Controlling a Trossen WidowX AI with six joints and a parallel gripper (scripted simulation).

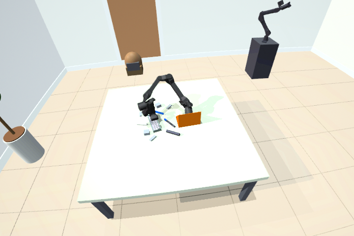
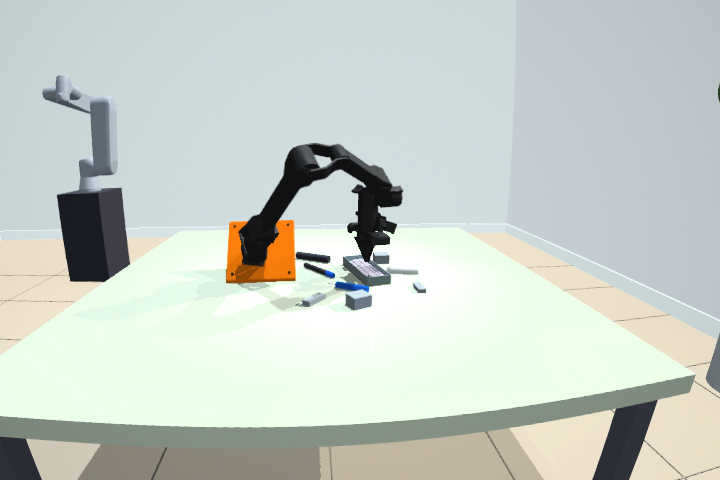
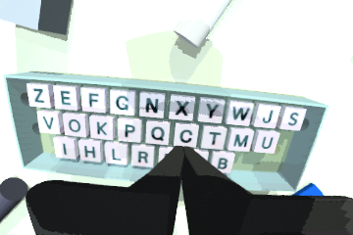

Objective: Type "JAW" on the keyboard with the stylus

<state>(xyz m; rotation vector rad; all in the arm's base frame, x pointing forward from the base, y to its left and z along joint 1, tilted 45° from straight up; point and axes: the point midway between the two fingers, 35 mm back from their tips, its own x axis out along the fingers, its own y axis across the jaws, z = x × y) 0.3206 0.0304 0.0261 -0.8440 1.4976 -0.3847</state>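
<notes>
Now: gripper tip 40 mm short of the j key, 50 mm to the left of it and 30 mm above it. The rest, counted from my gripper tip: white stick (110 mm ahead, 10 mm to the left, 30 mm below); black-and-blue pen (120 mm behind, 10 mm to the left, 30 mm below); blue stylus (80 mm behind, 110 mm to the right, 30 mm below).
</notes>
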